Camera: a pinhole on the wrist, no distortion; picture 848 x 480 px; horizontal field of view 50.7 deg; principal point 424.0 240.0 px. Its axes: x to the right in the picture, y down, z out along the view. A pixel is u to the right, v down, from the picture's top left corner.
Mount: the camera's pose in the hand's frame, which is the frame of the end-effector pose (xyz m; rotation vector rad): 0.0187 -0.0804 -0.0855 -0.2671 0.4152 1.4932
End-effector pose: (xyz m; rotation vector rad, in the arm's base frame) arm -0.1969 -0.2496 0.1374 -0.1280 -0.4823 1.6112
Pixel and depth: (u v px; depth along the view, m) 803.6 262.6 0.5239
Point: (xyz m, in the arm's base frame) -0.6273 -0.2617 0.2852
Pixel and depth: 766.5 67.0 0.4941
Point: -0.5846 -0.1542 0.3058
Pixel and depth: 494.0 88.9 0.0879
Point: -0.1625 -0.2048 0.1512
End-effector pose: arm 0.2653 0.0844 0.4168 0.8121 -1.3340 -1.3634
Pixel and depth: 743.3 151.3 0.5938
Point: -0.0342 0.0956 0.8461
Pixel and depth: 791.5 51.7 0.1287
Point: 0.2485 0.0314 0.4479
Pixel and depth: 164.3 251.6 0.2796
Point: 0.0571 0.0973 0.4217
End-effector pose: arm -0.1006 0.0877 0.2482 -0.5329 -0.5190 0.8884
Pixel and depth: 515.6 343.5 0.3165
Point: -0.2589 0.1854 0.3405
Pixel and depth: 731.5 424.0 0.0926
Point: -0.0800 0.0871 0.2468
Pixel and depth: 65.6 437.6 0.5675
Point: -0.4380 0.1380 0.6629
